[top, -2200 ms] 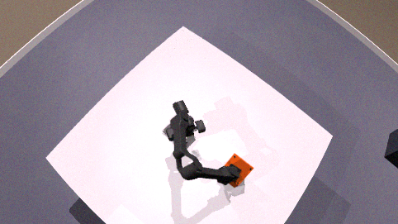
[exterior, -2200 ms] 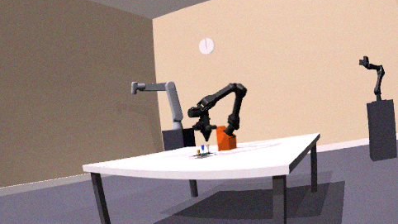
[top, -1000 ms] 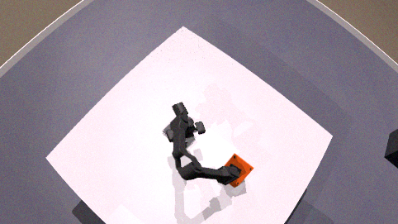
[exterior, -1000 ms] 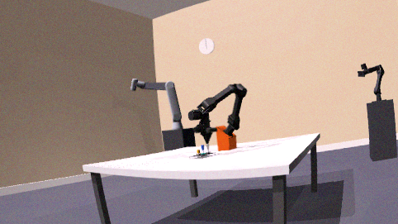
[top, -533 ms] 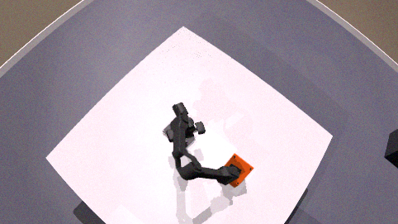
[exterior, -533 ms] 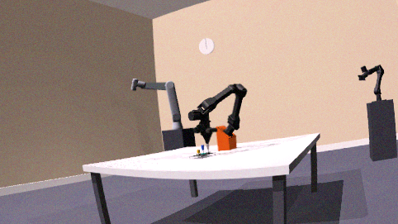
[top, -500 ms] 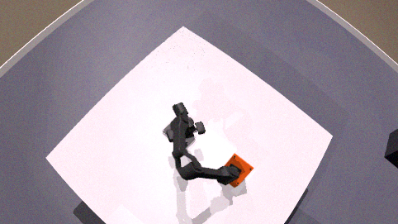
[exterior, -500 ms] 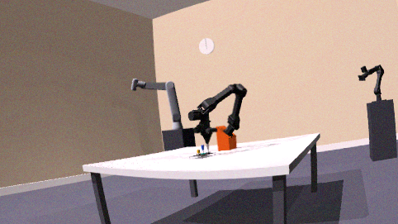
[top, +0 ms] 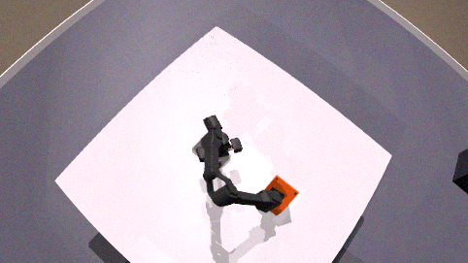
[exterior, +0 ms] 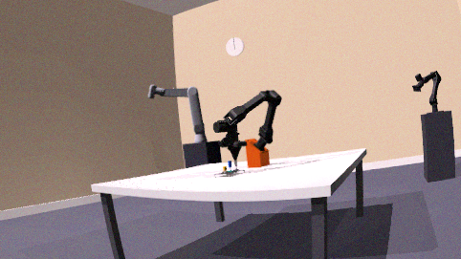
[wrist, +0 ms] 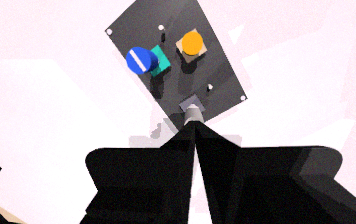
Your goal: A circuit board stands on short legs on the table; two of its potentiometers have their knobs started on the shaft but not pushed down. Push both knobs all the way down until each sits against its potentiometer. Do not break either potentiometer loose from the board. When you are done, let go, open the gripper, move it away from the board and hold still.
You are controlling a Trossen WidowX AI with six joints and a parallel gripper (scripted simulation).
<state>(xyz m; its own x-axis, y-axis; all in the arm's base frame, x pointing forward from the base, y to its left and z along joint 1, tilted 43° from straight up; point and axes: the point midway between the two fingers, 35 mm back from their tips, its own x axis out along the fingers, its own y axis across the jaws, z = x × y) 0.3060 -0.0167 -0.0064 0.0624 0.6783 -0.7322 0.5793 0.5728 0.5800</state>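
The blue knob lies 7 cm ahead of my gripper tip and 1 cm below it.
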